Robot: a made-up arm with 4 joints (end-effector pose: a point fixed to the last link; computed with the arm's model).
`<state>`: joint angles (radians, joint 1 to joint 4).
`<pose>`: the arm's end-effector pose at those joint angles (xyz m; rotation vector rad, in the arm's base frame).
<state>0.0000 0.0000 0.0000 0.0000</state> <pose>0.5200 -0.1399 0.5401 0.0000 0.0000 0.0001</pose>
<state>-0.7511 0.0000 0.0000 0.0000</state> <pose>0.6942 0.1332 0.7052 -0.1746 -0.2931 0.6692</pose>
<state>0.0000 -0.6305 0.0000 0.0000</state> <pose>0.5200 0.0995 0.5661 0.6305 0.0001 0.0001</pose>
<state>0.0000 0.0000 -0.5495 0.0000</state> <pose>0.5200 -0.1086 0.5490 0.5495 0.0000 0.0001</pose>
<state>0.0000 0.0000 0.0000 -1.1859</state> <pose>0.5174 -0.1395 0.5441 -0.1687 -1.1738 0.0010</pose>
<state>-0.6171 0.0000 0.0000 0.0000</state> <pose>0.6810 0.0749 0.6763 -0.1434 -0.2408 0.5498</pose>
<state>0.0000 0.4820 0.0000 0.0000</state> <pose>0.5201 -0.3069 0.6205 -0.4820 0.0000 0.0001</pose>
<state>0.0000 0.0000 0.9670 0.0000</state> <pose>0.5201 -0.1893 0.5660 -0.9670 0.0000 0.0001</pose>
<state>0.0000 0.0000 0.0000 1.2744</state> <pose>0.5170 -0.1395 0.5360 0.1814 1.2615 -0.0009</pose>
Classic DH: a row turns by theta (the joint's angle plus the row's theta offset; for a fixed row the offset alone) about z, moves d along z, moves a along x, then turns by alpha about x. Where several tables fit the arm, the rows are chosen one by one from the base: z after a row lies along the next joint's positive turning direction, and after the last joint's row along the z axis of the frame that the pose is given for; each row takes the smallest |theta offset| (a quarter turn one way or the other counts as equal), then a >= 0, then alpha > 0; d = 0 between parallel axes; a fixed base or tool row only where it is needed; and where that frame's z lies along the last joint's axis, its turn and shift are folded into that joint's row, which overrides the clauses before.
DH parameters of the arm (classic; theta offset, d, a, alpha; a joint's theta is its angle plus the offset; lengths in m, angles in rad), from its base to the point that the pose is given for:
base (fixed): -0.5372 1.2539 0.0625 -2.67
joint 1: 1.0829 0.3028 0.1596 -1.8055
joint 2: -0.9129 0 0.3298 0
joint 3: -0.2442 -0.3916 0.06 1.7136
joint 4: -1.5707 0.0007 0.0043 1.5716
tool (fixed): 0.1428 0 0 0

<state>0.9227 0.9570 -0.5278 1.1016</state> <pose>-0.0433 -0.4200 0.5851 0.3923 1.4948 -0.8312</pose>
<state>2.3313 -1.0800 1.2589 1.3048</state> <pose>-0.0176 0.1186 0.4720 1.9678 1.5864 -1.6817</pose>
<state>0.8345 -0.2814 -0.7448 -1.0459</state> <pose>0.2429 -0.1029 0.4446 0.4798 -0.8510 -1.3637</pose>
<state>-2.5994 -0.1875 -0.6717 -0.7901</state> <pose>0.1132 0.6302 0.7397 0.6690 -0.4359 2.3777</pose>
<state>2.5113 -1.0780 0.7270 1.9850</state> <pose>-0.0198 0.1458 0.4724 -2.7877 -0.7019 0.8801</pose>
